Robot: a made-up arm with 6 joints.
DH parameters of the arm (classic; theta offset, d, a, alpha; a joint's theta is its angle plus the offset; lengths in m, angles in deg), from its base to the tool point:
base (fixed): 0 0.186 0 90
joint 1: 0 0.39 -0.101 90
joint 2: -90 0.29 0.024 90
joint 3: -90 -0.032 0.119 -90
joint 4: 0 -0.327 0.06 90
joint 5: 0 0.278 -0.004 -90
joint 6: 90 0.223 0.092 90
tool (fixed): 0 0.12 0 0
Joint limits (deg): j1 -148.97..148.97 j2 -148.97..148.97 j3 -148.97..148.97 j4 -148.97..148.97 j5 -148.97..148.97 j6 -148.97..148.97
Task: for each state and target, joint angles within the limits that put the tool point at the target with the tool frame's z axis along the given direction. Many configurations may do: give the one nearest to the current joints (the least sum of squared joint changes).
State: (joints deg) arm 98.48 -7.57 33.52 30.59 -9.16 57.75
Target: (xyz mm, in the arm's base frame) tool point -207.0 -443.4 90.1 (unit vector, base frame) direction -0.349 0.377 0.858
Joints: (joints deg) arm 60.83 -54.67 30.63 1.62 -49.00 38.92
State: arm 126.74 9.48 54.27 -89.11 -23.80 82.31
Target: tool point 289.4 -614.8 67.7 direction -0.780 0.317 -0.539
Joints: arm 117.82 -27.59 28.78 -83.94 -70.38 80.14
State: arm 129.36 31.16 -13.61 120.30 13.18 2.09
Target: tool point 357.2 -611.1 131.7 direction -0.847 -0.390 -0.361
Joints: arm 146.14 51.19 -55.98 95.47 50.92 -21.57
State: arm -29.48 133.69 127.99 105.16 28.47 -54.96
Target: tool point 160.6 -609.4 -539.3 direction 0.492 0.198 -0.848
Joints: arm -7.48 111.79 147.56 77.38 -2.88 -101.34
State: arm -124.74 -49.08 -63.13 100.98 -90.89 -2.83
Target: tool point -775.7 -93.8 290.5 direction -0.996 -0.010 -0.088
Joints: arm -116.58 -72.97 -82.96 115.85 -92.72 -24.79
